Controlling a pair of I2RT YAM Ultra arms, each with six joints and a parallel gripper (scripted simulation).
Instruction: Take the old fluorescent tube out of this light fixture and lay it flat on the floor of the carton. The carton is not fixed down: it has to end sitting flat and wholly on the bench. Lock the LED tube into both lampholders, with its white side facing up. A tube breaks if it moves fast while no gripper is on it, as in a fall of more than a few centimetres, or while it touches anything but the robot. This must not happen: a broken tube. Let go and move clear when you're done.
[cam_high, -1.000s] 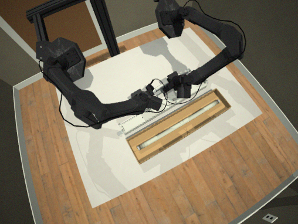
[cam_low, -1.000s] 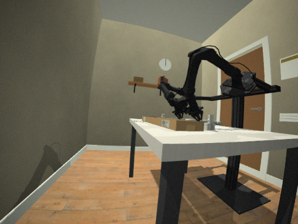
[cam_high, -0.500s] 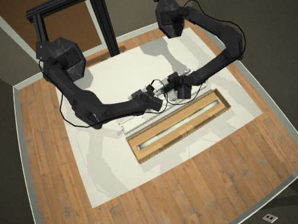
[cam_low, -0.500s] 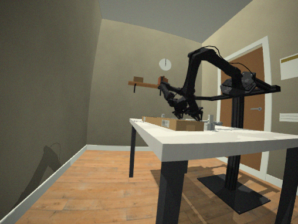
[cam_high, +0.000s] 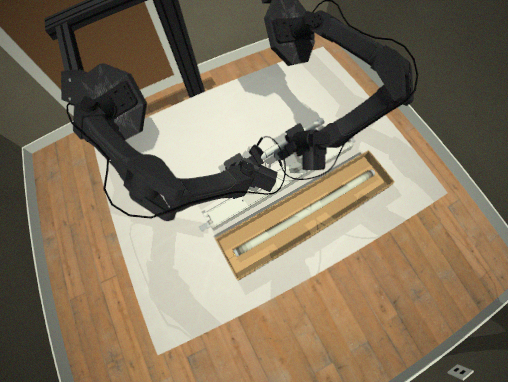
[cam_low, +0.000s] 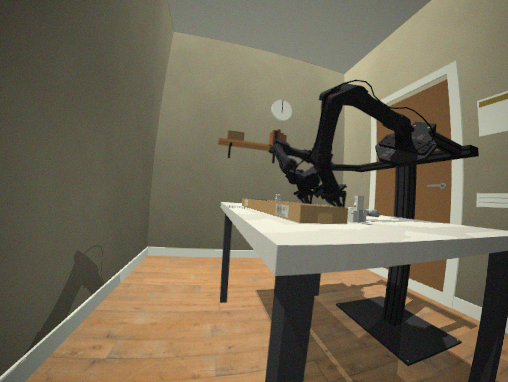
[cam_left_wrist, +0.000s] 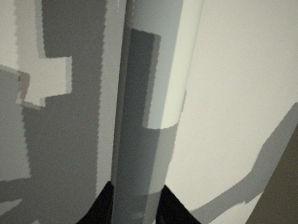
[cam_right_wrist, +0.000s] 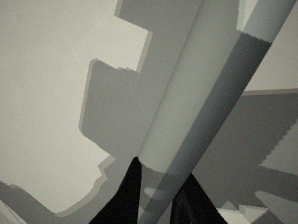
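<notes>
The LED tube is 12 cm to the left of my right hand, 2 cm behind it and 1 cm below it. Also, from my right hand: brown carton (25 cm ahead, 16 cm to the left, 1 cm below); then old fluorescent tube (25 cm ahead, 16 cm to the left, 2 cm below).
Right now my left hand is 120 mm to the left of the LED tube, 10 mm short of it and 10 mm above it. The rest, counted from my left hand: brown carton: 270 mm ahead, 80 mm to the right, 10 mm below; then old fluorescent tube: 270 mm ahead, 80 mm to the right, 20 mm below.
</notes>
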